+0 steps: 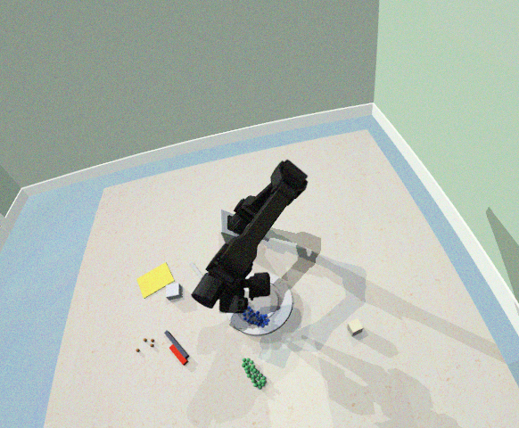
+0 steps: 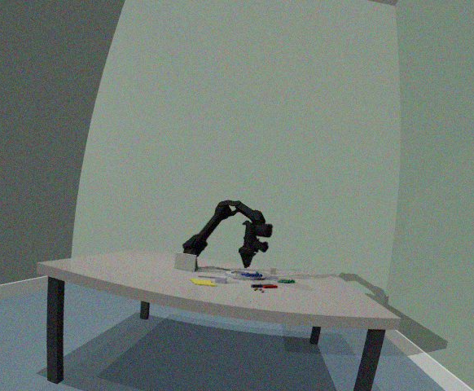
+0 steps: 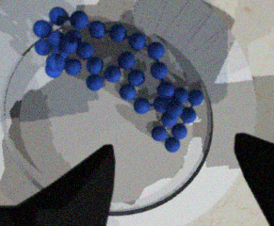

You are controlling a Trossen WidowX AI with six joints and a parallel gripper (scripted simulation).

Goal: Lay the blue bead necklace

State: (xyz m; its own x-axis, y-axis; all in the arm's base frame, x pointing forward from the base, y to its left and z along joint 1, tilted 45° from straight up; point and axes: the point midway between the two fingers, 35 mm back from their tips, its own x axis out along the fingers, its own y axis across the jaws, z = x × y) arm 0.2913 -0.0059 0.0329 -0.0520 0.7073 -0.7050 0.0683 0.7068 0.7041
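The round bead board is 40 mm to the left of my gripper tip, 40 mm below it and 10 mm behind it. Also, from my gripper tip: white cube 230 mm to the right, 70 mm behind, 40 mm below; grey tool 200 mm to the right, 120 mm ahead, 50 mm below; stick 150 mm to the right, 140 mm behind, 50 mm below.
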